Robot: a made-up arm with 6 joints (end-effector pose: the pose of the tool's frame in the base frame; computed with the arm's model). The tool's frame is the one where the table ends. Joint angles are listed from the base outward.
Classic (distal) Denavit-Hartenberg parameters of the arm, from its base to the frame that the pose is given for. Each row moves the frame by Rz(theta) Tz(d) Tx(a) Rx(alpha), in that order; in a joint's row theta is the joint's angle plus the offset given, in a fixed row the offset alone. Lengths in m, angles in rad.
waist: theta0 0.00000; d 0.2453; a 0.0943; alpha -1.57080
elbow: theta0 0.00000; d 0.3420; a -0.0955; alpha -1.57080
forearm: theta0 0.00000; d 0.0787; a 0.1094; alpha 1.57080
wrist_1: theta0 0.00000; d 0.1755; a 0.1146; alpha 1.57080
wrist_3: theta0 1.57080; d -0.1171; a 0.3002; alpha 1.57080
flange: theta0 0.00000; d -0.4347; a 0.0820; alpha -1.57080
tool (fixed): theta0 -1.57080; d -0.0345; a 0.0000; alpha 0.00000
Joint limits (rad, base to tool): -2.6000..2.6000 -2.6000..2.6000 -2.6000..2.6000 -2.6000..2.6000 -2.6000..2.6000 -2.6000..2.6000
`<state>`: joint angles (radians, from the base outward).
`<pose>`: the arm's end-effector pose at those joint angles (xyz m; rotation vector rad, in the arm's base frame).
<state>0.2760 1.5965 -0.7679 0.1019 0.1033 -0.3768</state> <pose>-0.2464 0.4645 0.8771 0.2042 1.4764 1.1998</pose>
Working (the frame after each row of the table, in the pose's form):
after waist: 0.0907 0.0257 0.2453 -1.5599 -0.2166 0.2166
after elbow: -0.0001 0.3554 0.3408 2.0454 0.2841 -2.0986
after forearm: -0.0985 0.4065 0.2641 -0.7205 0.5799 1.7442
after wrist_1: -0.1647 0.6013 0.3043 0.3673 1.7014 0.8370
after wrist_3: -0.3182 0.7502 0.5453 -1.3756 -1.8668 -0.5294
after flange: -0.2183 0.4833 0.8836 1.5505 1.1737 2.3515

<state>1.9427 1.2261 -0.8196 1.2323 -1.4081 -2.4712</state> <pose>-0.6117 -0.6969 0.6115 1.0127 1.0268 -0.1459</pose>
Working (the frame after each row of the table, in the pose's form):
after waist: -0.0343 0.0879 0.2453 -1.0097 -1.4777 1.4777
after elbow: -0.3412 -0.0665 0.3352 1.1283 1.6511 -0.7937
after forearm: -0.3979 -0.1410 0.2383 0.9585 0.6581 -2.6850
after wrist_1: -0.4859 -0.3217 0.2981 2.0455 -1.3935 -1.3703
after wrist_3: -0.3943 -0.6234 0.2317 -1.5958 1.8553 -0.1451
after flange: -0.5896 -0.7230 0.6160 1.5439 0.0107 1.1287

